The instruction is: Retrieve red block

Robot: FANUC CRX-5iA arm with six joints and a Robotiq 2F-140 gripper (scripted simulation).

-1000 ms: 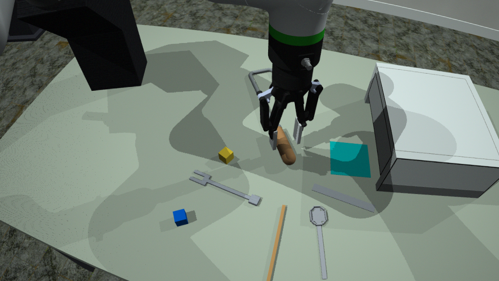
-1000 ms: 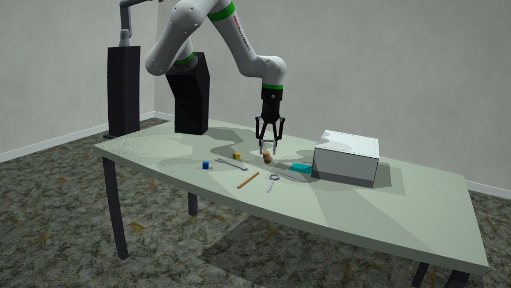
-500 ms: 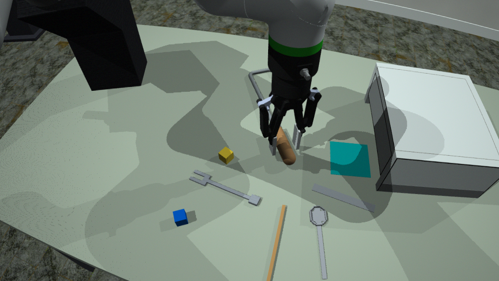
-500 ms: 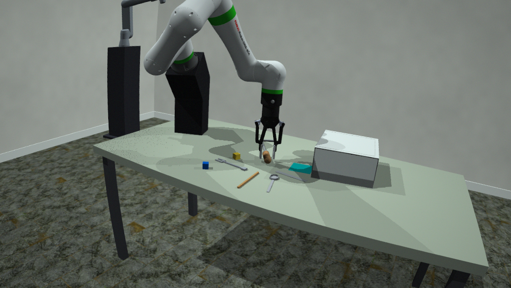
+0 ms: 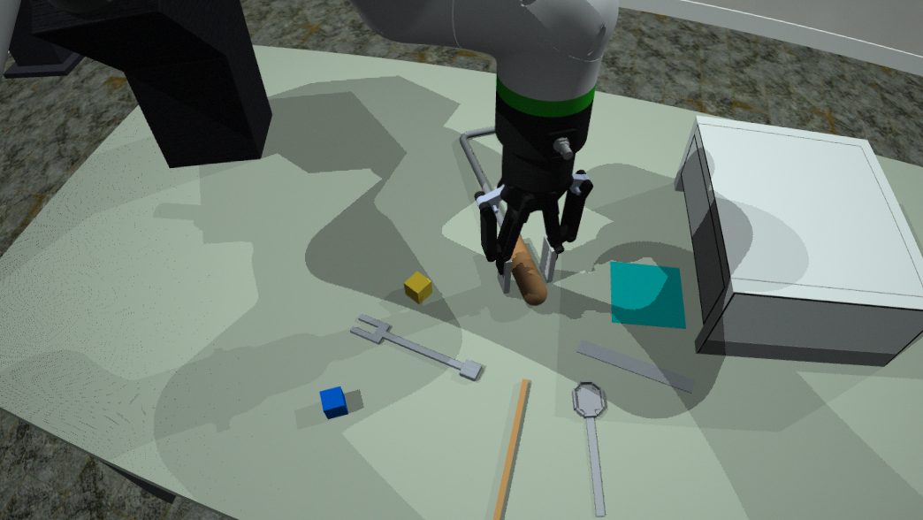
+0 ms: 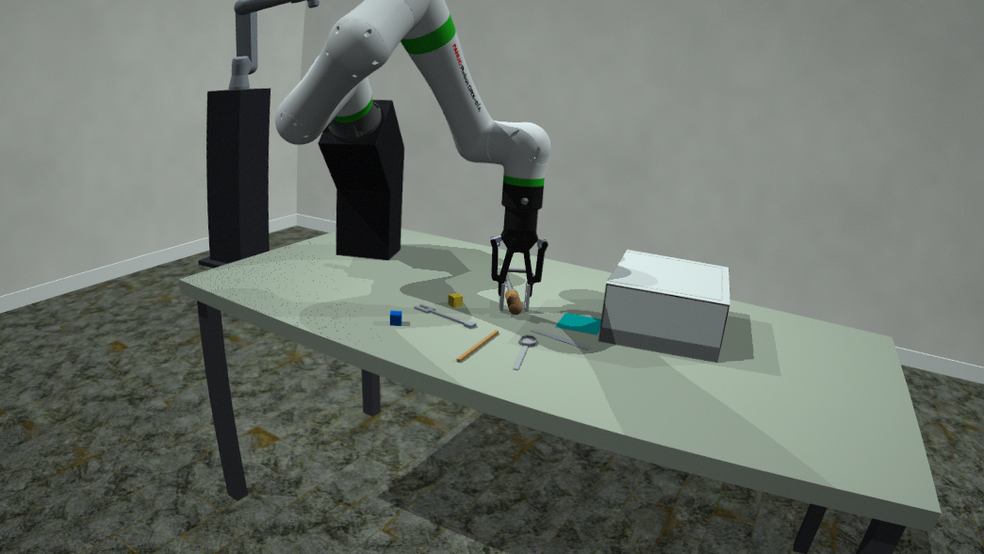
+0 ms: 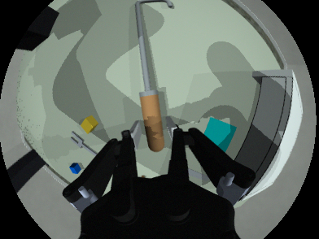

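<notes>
The yellow cube lies 140 mm behind my hand, 30 mm to the right of it and 20 mm below it. Round my hand: teal square 170 mm ahead, 40 mm below; then flat grey bar 140 mm ahead, 110 mm to the right, 30 mm below; then grey fork tool 120 mm to the right, 120 mm behind, 30 mm below.
</notes>
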